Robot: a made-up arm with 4 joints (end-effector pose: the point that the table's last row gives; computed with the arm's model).
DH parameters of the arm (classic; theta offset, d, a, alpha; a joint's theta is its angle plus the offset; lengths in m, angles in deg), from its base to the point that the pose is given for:
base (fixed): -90 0.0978 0 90
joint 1: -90 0.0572 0.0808 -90
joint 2: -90 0.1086 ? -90
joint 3: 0 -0.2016 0.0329 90
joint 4: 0 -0.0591 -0.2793 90
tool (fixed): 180 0.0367 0 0
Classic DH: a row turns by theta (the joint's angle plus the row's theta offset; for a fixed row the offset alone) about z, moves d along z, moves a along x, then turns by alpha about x.
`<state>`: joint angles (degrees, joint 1 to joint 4).
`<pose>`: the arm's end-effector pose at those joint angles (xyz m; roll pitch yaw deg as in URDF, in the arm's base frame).
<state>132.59 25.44 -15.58 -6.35</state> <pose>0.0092 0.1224 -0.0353 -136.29 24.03 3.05</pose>
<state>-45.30 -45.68 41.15 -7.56</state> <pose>0.2087 -0.1140 -0.1099 28.51 64.68 -1.86</pose>
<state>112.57 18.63 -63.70 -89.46</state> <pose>-0.1290 -0.1429 0.2402 -161.33 -20.82 -69.76</pose>
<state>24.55 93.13 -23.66 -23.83</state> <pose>-0.1871 0.0597 0.1303 -73.32 -38.94 62.62</pose>
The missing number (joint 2, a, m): 0.0517
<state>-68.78 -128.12 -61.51 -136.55</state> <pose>0.0553 -0.1802 -0.1169 47.70 20.03 -110.39</pose>
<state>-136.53 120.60 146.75 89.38</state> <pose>-0.4900 0.2908 0.2279 -98.74 -21.78 157.20</pose>
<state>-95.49 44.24 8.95 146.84</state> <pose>-0.5164 0.0764 0.0995 79.62 -8.47 170.00</pose>
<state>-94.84 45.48 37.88 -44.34</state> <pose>0.0153 -0.0241 -0.0850 123.87 25.48 7.91</pose>
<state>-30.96 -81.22 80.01 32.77</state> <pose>0.3278 -0.2073 -0.0964 -58.11 28.61 -50.61</pose>
